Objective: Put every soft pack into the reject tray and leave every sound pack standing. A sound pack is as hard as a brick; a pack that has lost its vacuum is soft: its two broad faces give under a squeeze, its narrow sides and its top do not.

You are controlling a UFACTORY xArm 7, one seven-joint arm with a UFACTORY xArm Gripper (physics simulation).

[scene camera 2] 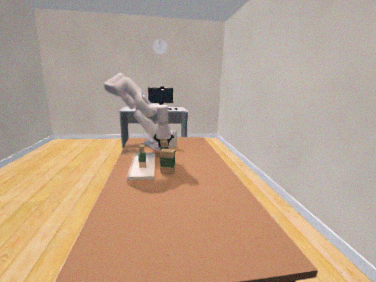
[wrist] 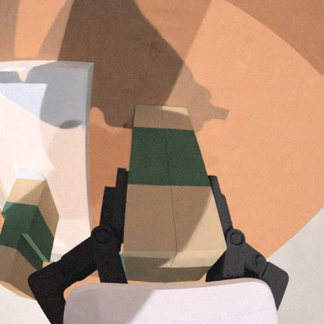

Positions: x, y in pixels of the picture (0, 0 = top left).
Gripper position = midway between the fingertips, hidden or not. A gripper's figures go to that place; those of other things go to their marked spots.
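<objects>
There's a white reject tray [wrist: 52, 97] that sits 210 mm from the lens, while my gripper [wrist: 164, 184] is 140 mm from the lens.
</objects>
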